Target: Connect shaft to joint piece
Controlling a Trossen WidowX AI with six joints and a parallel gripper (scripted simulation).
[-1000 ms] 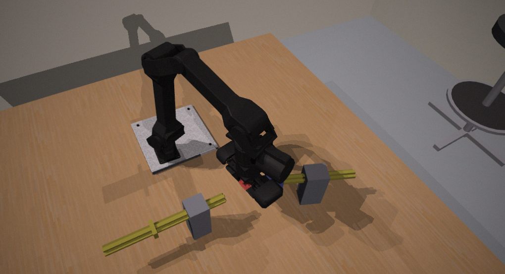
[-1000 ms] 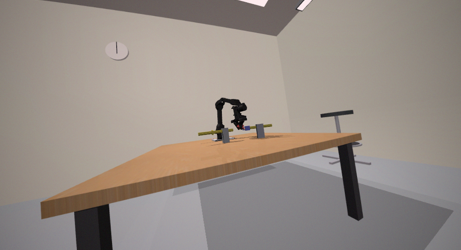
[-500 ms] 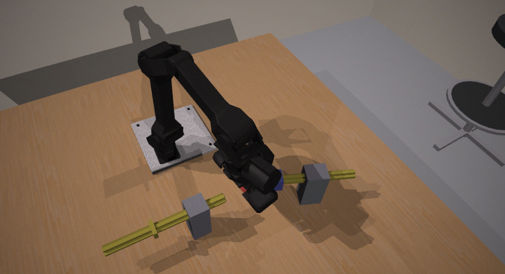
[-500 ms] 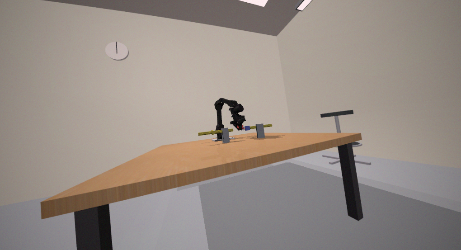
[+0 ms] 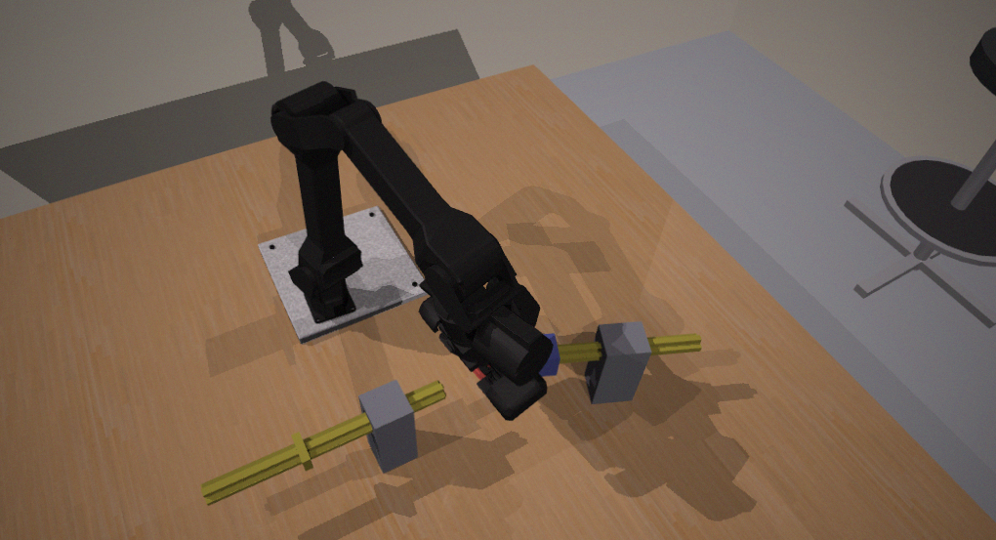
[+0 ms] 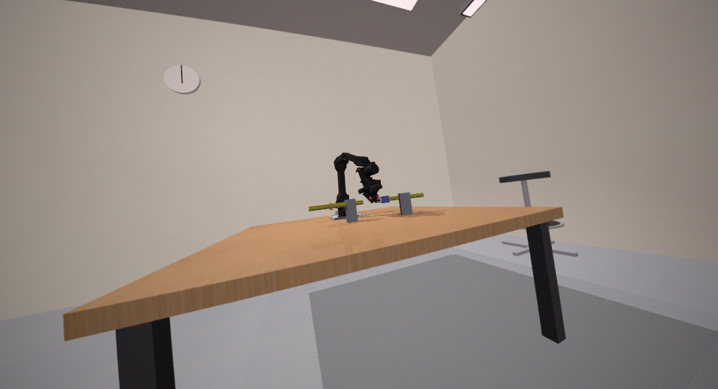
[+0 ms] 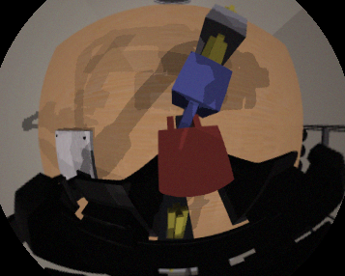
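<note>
Right now my gripper tip is 30 mm below the red joint piece.
</note>
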